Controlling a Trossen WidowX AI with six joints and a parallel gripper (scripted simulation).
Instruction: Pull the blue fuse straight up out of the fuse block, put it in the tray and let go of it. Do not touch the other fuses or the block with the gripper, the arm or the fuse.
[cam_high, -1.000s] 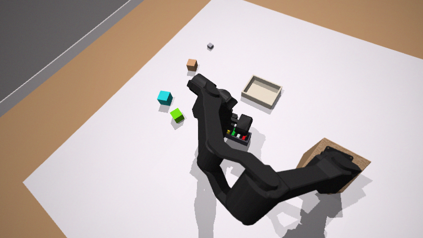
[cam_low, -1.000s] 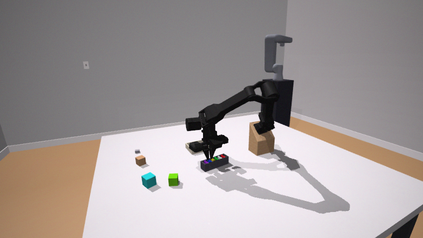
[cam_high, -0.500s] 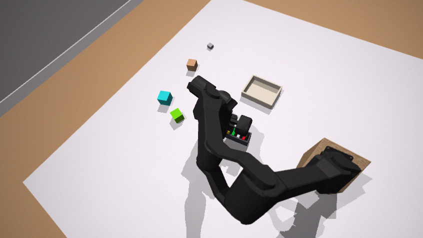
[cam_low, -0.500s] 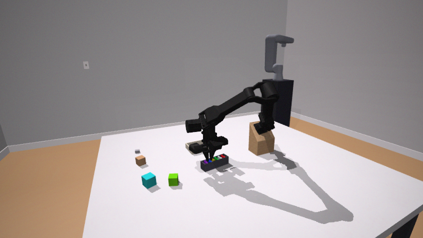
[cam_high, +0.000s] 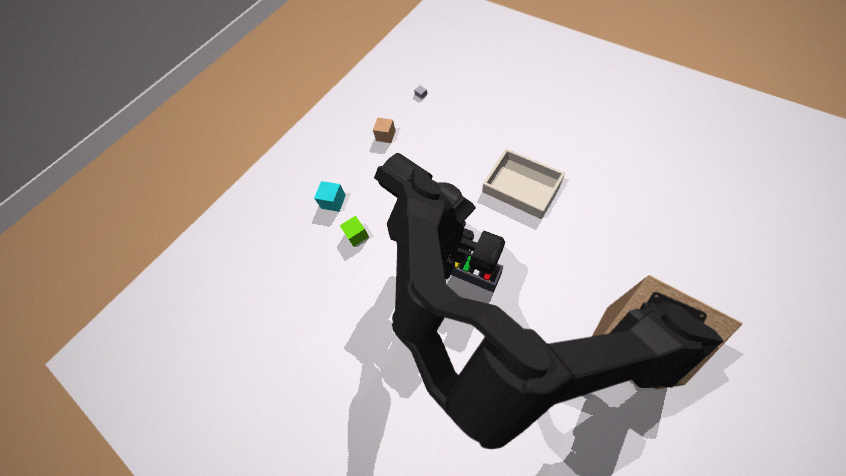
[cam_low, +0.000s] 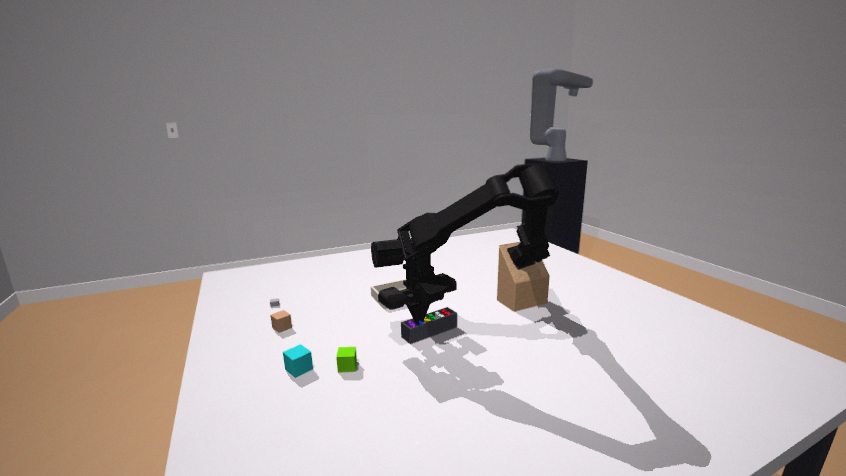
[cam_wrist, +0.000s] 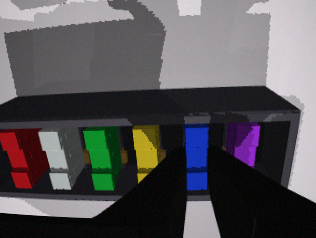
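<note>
My gripper tip is 10 mm above the blue fuse. Round my gripper tip: grey cube (350 mm to the right, 280 mm ahead, 30 mm below); tray (220 mm to the right, 50 mm behind, 30 mm below).
</note>
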